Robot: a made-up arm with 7 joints. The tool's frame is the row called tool. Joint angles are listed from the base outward. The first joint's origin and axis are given. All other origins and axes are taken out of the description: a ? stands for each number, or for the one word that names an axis. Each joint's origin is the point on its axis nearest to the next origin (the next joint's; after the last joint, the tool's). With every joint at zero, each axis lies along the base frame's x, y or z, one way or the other. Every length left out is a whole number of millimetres.
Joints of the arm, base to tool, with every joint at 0 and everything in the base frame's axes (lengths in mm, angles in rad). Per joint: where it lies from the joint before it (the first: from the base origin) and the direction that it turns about. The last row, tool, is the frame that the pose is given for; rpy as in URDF.
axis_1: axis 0 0 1 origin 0 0 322
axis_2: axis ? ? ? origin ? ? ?
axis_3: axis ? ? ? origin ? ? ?
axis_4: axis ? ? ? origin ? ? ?
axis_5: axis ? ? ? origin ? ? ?
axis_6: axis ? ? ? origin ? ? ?
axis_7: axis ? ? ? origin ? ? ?
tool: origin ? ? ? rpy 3.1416 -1.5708 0
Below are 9 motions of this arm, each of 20 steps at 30 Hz.
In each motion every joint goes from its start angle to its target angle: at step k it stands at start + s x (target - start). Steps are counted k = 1, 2, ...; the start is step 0. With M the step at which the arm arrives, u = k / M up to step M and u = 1 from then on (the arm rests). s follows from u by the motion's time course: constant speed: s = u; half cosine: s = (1 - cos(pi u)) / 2; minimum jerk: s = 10 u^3 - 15 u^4 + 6 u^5.
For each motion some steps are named. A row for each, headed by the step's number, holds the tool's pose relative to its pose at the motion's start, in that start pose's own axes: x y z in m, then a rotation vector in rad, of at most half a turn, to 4 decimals.
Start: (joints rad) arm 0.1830 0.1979 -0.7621 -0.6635 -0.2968 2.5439 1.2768
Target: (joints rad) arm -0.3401 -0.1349 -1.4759 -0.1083 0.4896 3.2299 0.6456
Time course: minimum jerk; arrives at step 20
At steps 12, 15, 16, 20:
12: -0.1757 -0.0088 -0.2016 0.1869 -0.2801 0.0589
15: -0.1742 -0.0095 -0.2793 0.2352 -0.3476 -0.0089
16: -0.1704 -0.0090 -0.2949 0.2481 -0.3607 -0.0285
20: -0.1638 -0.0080 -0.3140 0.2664 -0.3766 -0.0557

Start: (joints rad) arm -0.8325 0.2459 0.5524 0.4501 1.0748 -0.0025 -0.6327
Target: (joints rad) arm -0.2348 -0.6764 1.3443 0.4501 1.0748 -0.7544 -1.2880
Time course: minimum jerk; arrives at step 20
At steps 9, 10, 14, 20:
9: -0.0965 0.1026 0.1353 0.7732 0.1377 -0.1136
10: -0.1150 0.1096 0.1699 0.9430 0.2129 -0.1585
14: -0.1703 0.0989 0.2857 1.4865 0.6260 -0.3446
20: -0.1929 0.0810 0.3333 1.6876 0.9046 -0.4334

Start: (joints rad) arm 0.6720 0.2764 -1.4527 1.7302 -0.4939 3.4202 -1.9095
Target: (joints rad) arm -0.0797 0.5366 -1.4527 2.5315 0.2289 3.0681 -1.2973
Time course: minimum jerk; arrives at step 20
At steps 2, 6, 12, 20:
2: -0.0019 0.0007 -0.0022 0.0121 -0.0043 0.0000
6: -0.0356 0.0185 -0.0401 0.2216 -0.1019 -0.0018
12: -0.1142 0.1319 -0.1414 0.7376 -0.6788 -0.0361
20: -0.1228 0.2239 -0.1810 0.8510 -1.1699 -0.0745

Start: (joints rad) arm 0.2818 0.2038 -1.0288 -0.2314 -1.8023 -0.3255 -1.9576
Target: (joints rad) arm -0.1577 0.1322 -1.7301 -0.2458 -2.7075 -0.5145 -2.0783
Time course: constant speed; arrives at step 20
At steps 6, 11, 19, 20:
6: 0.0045 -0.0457 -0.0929 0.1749 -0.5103 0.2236
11: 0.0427 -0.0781 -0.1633 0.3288 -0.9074 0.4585
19: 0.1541 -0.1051 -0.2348 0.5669 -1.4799 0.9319
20: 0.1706 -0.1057 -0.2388 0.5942 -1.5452 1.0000

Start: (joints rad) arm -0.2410 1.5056 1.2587 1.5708 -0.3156 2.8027 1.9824
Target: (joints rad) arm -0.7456 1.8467 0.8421 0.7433 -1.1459 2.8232 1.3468
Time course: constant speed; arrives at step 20
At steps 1, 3, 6, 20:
1: -0.0043 0.0016 0.0116 -0.0062 -0.0549 -0.0802
3: -0.0158 0.0057 0.0340 -0.0154 -0.1692 -0.2397
6: -0.0403 0.0148 0.0653 -0.0188 -0.3517 -0.4753
20: -0.2445 0.1095 0.1303 0.2640 -1.3409 -1.4437

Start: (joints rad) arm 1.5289 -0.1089 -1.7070 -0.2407 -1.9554 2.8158 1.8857
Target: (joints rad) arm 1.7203 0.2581 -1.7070 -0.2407 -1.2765 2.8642 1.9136
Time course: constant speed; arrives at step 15
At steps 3, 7, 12, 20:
3: -0.0043 0.0266 -0.0466 -0.0181 0.1506 0.0848
7: -0.0193 0.0568 -0.1110 -0.0448 0.3575 0.1845
12: -0.0529 0.0841 -0.1923 -0.0828 0.6240 0.2865
20: -0.0805 0.0942 -0.2398 -0.1084 0.7870 0.3346

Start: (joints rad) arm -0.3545 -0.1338 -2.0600 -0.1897 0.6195 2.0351 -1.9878
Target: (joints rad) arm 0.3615 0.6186 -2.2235 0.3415 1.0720 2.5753 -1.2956
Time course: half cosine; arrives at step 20
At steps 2, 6, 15, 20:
2: -0.0132 -0.0067 -0.0029 0.0056 -0.0345 0.0233
6: -0.1032 -0.0597 -0.0419 0.0369 -0.2984 0.1894
15: -0.2212 -0.2336 -0.3691 0.0284 -1.3100 0.5503
20: -0.1949 -0.2511 -0.4597 0.0138 -1.5362 0.5489

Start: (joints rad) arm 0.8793 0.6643 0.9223 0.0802 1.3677 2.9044 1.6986
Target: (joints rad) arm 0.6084 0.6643 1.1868 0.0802 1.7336 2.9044 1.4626
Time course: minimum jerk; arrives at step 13
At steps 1, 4, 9, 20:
1: 0.0003 0.0001 -0.0004 -0.0003 0.0018 -0.0010
4: 0.0120 0.0028 -0.0191 -0.0133 0.0755 -0.0438
9: 0.0561 0.0057 -0.0899 -0.0697 0.3587 -0.2251
20: 0.0673 0.0047 -0.1081 -0.0856 0.4335 -0.2763

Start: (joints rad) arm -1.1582 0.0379 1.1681 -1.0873 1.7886 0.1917 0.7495
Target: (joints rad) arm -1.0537 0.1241 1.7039 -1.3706 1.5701 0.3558 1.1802
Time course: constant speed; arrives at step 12
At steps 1, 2, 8, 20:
1: -0.0059 -0.0175 -0.0134 0.0493 0.0243 0.0037
2: -0.0124 -0.0338 -0.0280 0.0999 0.0483 0.0081
8: -0.0612 -0.1040 -0.1362 0.4309 0.1796 0.0510
20: -0.1027 -0.1196 -0.2194 0.6756 0.2511 0.0922

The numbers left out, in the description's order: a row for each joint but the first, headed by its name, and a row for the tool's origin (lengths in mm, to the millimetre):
axis_2: axis 0 -1 0, xyz 0 -48 0
axis_3: axis 0 0 1, xyz 0 0 327
axis_4: axis 0 1 0, xyz 20 57 0
axis_5: axis 0 0 1, xyz -22 0 331
axis_6: axis 0 -1 0, xyz 0 -87 0
axis_7: axis 1 0 0, xyz 14 0 103
tool: xyz 0 0 0

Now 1 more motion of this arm.
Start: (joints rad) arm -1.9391 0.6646 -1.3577 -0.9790 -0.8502 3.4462 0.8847
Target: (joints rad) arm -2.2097 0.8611 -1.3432 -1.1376 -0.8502 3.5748 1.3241
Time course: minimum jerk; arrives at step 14
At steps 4, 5, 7, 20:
4: 0.0072 0.0153 0.0044 0.0753 0.0039 0.0434
5: 0.0124 0.0260 0.0081 0.1286 0.0042 0.0739
7: 0.0252 0.0524 0.0195 0.2628 -0.0040 0.1493
20: 0.0514 0.1016 0.0507 0.5289 -0.0596 0.2917

